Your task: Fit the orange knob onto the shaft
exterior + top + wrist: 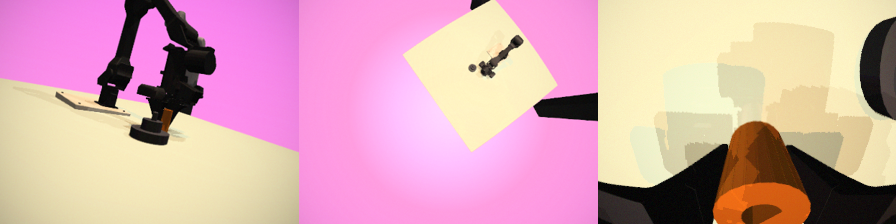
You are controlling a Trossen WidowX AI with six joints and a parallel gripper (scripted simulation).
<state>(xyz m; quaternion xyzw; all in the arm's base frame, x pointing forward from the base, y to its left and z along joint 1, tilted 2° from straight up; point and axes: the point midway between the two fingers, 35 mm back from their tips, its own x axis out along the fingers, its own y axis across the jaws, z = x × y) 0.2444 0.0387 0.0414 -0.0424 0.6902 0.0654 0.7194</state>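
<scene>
My gripper tip is 11 cm to the left of the dark pedestal, 8 cm short of it and 2 cm below it. Round my gripper tip: orange knob 2 cm above.
</scene>
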